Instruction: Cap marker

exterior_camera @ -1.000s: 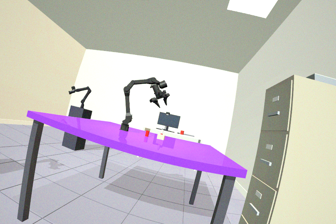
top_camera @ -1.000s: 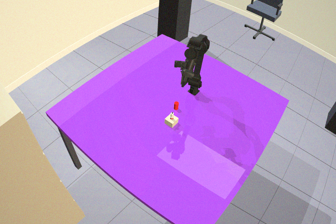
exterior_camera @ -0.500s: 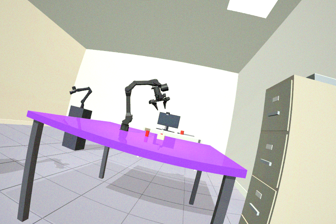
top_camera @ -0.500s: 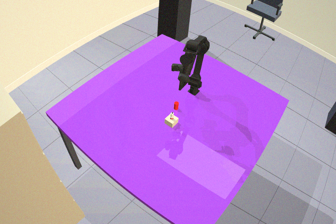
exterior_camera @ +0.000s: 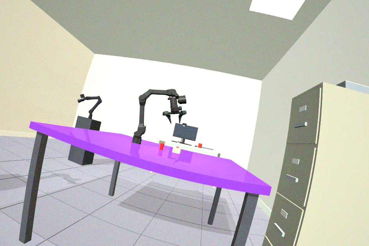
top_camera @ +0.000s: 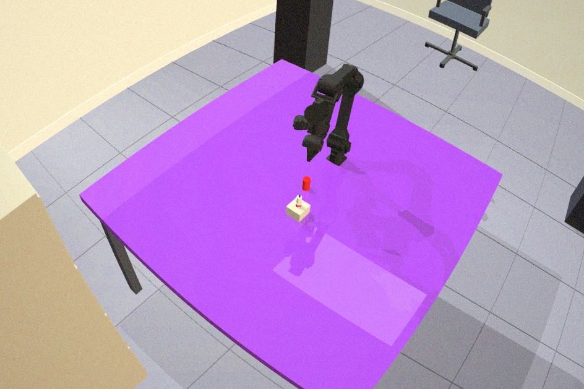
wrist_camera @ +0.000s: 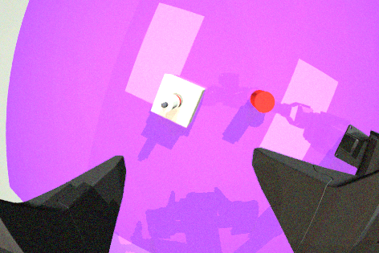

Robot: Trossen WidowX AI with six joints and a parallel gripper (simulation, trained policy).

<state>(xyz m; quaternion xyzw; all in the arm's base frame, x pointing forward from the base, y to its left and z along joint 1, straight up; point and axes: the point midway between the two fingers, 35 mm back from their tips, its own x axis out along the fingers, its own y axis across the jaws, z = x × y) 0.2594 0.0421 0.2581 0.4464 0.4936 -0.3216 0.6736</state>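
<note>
Right now the red cap is 6 cm behind my gripper tip, 4 cm to the right of it and 20 cm below it. From my gripper tip the other things lie so: cream holder block: 6 cm ahead, 1 cm to the left, 21 cm below.
</note>
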